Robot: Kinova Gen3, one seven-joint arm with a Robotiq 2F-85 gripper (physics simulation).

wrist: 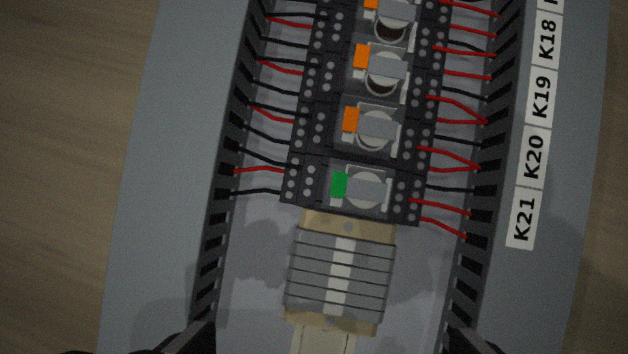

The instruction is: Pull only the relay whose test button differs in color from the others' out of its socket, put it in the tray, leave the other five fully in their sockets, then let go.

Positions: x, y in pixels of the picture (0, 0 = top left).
A relay [352, 187]: 0.18 m from the lens. A relay [368, 127] is 0.18 m from the lens. A relay [377, 67]: 0.19 m from the lens.
